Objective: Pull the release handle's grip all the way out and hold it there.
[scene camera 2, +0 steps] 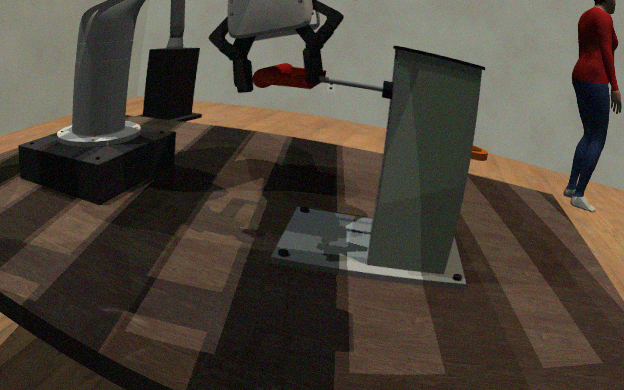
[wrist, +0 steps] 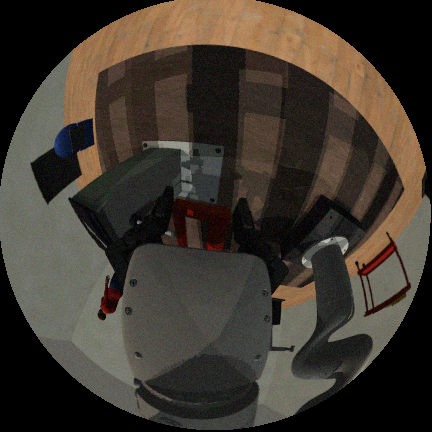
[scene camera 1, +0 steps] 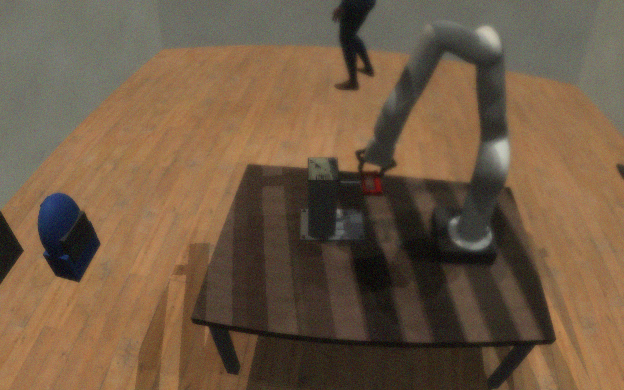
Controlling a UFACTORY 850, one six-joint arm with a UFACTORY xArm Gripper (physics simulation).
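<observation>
The release handle's red frame-shaped grip point(scene camera 1: 371, 191) point(scene camera 2: 285, 75) point(wrist: 202, 209) sits at the end of a thin metal rod point(scene camera 1: 350, 182) point(scene camera 2: 355, 84). The rod sticks out level from the upper part of the grey-green column point(scene camera 1: 322, 205) point(scene camera 2: 425, 165) point(wrist: 135, 175), with a clear length of it bare. My gripper point(scene camera 1: 372, 172) point(scene camera 2: 278, 80) point(wrist: 204, 200) points down and is open, its fingers on either side of the grip. A narrow gap shows between the robot-side finger and the grip. The column-side finger covers part of the grip's rod end in scene camera 2; its contact is unclear.
The column stands on a bolted metal plate point(scene camera 1: 352, 225) point(scene camera 2: 310, 235) point(wrist: 207, 170) on the dark striped table point(scene camera 1: 280, 300). My arm's black base point(scene camera 1: 470, 255) point(scene camera 2: 65, 167) stands at the other side. A person point(scene camera 1: 352, 45) point(scene camera 2: 595, 50) is beyond the table. A dark panel point(scene camera 2: 172, 82) stands behind the arm's base.
</observation>
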